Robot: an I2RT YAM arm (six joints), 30 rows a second.
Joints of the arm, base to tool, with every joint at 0 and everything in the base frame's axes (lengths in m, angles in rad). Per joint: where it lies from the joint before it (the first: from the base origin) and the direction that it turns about. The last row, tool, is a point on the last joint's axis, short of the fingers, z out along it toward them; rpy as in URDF.
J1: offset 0.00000 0.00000 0.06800 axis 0 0 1
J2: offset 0.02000 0.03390 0.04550 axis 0 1 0
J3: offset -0.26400 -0.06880 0.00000 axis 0 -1 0
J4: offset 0.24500 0.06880 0.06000 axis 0 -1 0
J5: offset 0.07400 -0.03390 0.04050 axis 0 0 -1
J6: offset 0.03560 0.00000 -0.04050 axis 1 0 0
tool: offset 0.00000 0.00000 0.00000 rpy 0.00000 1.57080 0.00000
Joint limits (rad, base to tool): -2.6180..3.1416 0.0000..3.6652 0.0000..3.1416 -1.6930..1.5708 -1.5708..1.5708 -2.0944..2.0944
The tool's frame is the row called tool.
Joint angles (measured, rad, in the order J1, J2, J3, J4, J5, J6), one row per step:
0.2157, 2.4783, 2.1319, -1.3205, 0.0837, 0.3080
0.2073, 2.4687, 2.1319, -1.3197, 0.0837, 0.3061
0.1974, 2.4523, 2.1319, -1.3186, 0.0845, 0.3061
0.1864, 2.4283, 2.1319, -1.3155, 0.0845, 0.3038
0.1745, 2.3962, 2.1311, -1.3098, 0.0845, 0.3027
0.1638, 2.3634, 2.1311, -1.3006, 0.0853, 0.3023
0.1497, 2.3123, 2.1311, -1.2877, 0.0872, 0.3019
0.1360, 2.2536, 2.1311, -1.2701, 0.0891, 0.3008
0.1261, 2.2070, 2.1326, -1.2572, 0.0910, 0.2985
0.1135, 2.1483, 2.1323, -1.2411, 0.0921, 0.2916
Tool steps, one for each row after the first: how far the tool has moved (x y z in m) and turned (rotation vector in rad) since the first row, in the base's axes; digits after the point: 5 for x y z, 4 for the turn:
0.00061, -0.00389, 0.00430, 0.0023, -0.0100, -0.0065
0.00108, -0.00855, 0.01163, 0.0051, -0.0273, -0.0163
0.00133, -0.01374, 0.02235, 0.0104, -0.0536, -0.0251
0.00103, -0.01944, 0.03647, 0.0172, -0.0899, -0.0359
0.00055, -0.02460, 0.05109, 0.0238, -0.1314, -0.0461
-0.00158, -0.03161, 0.07382, 0.0324, -0.1949, -0.0597
-0.00543, -0.03858, 0.09987, 0.0423, -0.2705, -0.0722
-0.00973, -0.04375, 0.12080, 0.0490, -0.3310, -0.0798
-0.01678, -0.05032, 0.14632, 0.0569, -0.4046, -0.0853

